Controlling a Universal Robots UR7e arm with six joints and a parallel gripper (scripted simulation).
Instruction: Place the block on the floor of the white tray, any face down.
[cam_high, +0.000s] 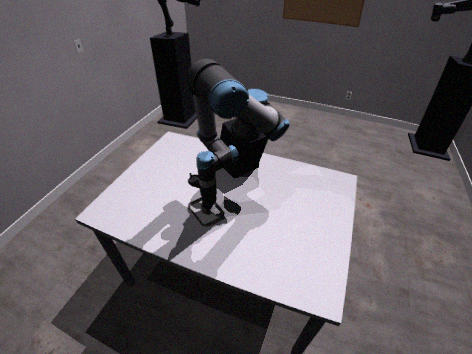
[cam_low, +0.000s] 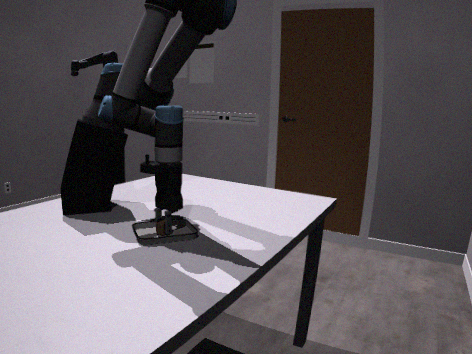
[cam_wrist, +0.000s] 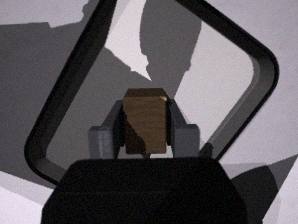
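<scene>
Now: hand 10 mm above the brown wooden block. From my hand the other things lie so: tray 10 mm below.
</scene>
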